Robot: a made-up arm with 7 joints.
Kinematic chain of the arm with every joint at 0, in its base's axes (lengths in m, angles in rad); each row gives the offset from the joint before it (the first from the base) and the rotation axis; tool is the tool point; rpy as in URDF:
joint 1: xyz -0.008 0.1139 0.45 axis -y
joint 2: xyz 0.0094 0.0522 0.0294 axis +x
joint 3: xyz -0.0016 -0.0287 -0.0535 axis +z
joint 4: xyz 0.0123 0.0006 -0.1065 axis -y
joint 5: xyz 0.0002 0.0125 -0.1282 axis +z
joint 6: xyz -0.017 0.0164 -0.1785 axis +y
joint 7: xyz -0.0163 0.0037 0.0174 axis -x
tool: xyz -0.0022 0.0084 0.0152 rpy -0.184 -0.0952 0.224
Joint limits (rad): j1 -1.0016..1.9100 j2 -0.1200..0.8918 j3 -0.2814..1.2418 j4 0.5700..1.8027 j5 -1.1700..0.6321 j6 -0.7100..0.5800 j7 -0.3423..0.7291
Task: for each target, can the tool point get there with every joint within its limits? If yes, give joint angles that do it. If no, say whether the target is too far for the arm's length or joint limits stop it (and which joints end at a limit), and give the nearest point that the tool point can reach.
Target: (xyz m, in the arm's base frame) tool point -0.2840 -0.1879 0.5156
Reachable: no: joint limits stop it (at a limit: joint 1, joint 2, joint 3, joint 4, joint 5, joint 6) | nearest point -0.0619 0.0893 0.7247 | short by 0.412 m
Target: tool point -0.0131 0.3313 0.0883
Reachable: yes | joints -0.6107 0.4297 -0.0312 0.8052 -0.0176 0.3674 0.4790
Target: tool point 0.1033 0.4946 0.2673
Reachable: yes | joints 0.1572 0.5906 0.9022 0.7331 -0.3705 0.2309 0.0814
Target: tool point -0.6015 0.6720 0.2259
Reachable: no: too far | nearest point -0.2836 0.4439 0.2731 | short by 0.394 m
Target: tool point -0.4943 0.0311 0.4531
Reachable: no: joint limits stop it (at a limit: joint 1, joint 2, joint 3, joint 4) | nearest point -0.3515 0.2252 0.2264 | short by 0.331 m
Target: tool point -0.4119 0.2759 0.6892
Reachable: no: joint limits stop it (at a limit: joint 1, joint 2, joint 4, joint 5, joint 6, joint 7) | nearest point -0.2001 0.3351 0.6373 | short by 0.226 m
